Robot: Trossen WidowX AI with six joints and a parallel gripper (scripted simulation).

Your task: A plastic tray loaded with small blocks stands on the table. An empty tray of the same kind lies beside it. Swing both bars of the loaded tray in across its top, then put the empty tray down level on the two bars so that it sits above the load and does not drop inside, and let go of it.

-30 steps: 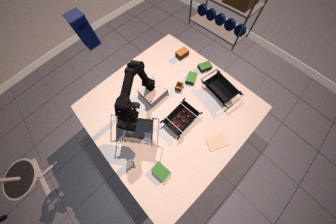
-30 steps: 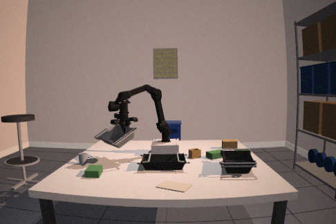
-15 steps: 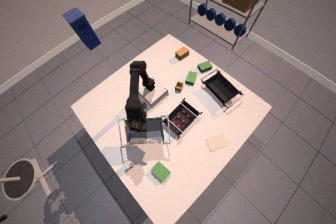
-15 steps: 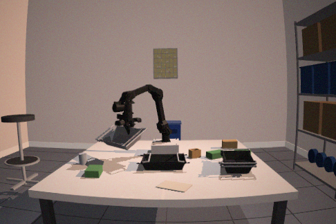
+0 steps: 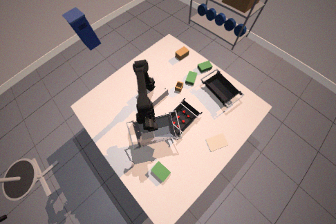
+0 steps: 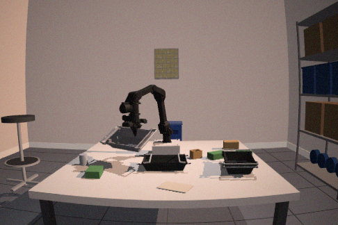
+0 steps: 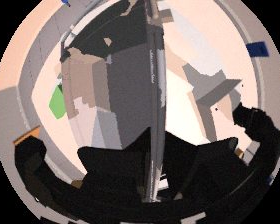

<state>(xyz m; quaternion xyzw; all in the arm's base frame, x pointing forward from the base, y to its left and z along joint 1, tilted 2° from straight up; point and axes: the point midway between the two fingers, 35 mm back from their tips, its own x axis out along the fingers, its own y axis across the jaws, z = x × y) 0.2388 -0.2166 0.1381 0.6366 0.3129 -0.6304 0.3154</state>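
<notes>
The grey wire-handled tray lies 60 mm ahead of my gripper tip and 50 mm to the right of it. Also, from my gripper tip: beige pad 460 mm ahead, 200 mm to the left, 180 mm below.
</notes>
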